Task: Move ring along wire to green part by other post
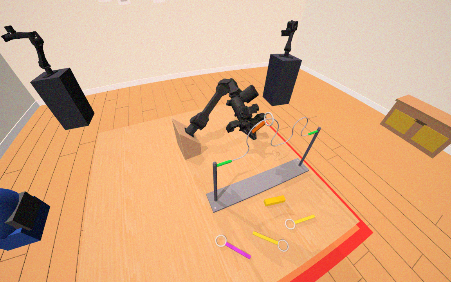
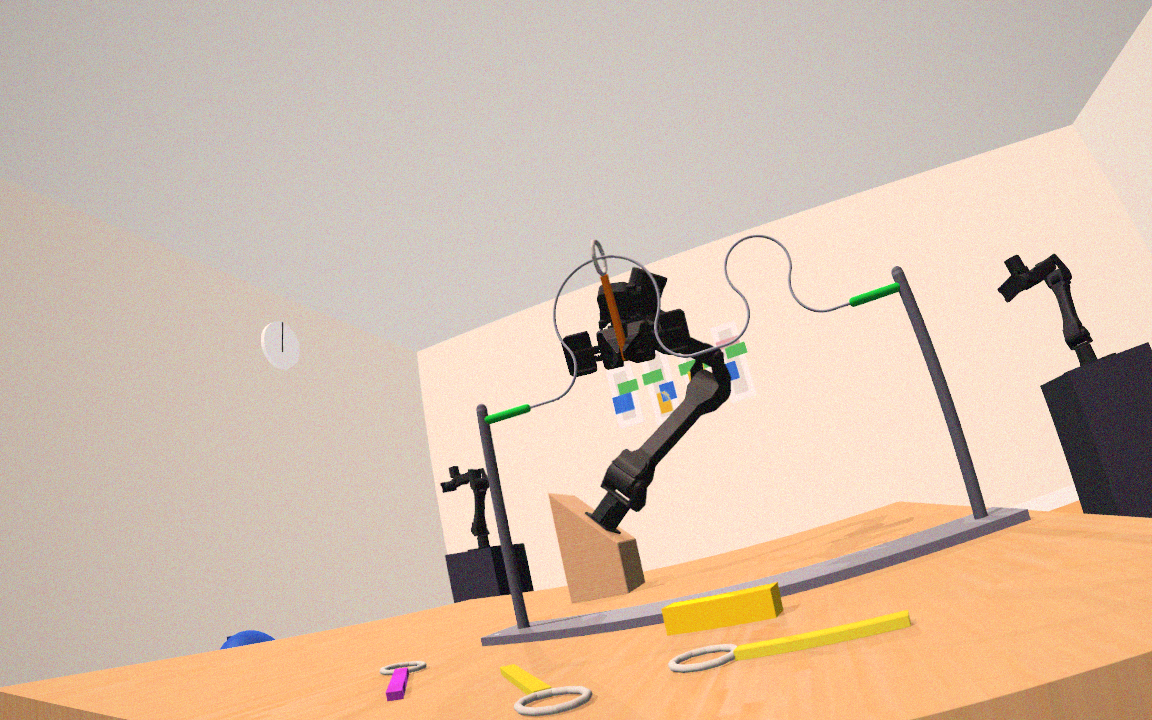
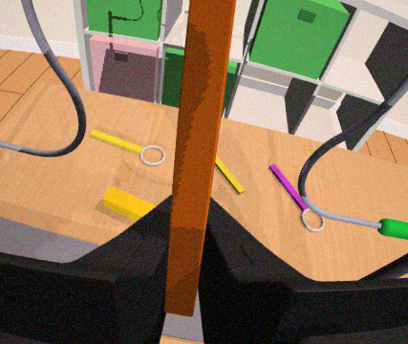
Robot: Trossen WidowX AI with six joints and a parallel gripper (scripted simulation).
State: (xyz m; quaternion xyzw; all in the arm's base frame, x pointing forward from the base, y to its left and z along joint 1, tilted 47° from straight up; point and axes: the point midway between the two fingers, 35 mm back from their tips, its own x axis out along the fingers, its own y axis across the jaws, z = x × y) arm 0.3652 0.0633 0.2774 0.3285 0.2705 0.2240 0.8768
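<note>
My gripper tip is now 90 mm below the orange-handled ring, 10 mm to the right of it and 10 mm short of it. From my gripper tip the other things lie so: yellow block 330 mm below, 160 mm ahead, 100 mm to the left; magenta-handled ring 340 mm below, 280 mm ahead, 200 mm to the right; yellow-handled ring 340 mm below, 290 mm ahead, 160 mm to the left.
</note>
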